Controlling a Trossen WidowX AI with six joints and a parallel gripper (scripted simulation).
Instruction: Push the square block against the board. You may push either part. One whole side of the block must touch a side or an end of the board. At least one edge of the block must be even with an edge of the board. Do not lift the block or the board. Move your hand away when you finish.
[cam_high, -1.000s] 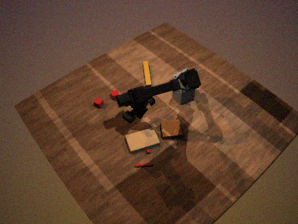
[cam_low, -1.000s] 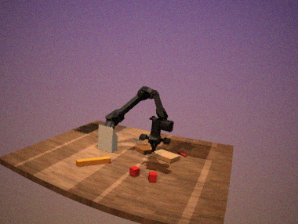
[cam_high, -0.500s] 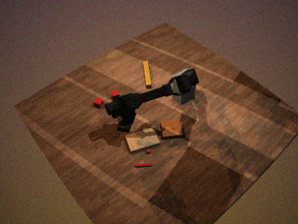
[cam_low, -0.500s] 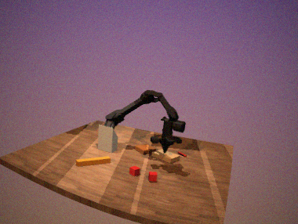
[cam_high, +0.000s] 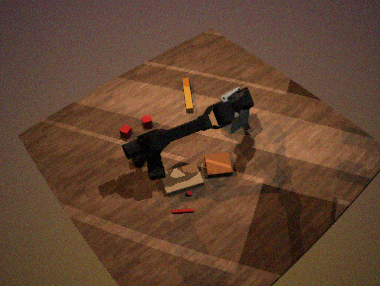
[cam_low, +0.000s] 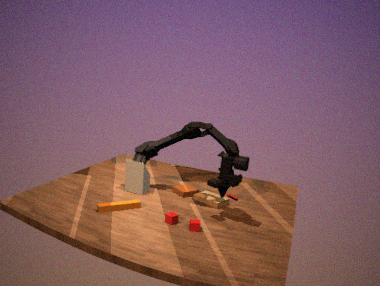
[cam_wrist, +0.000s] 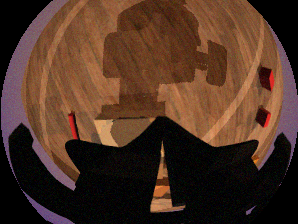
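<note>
My gripper tip is 80 mm to the right of the tan block, 70 mm past it and 50 mm above it. Round my gripper tip: thin red stick (190 mm to the left, 60 mm below, 30 mm ahead); long orange bar (420 mm behind, 270 mm to the right, 50 mm below); orange-brown square block (220 mm behind, 130 mm to the left, 50 mm below).
</note>
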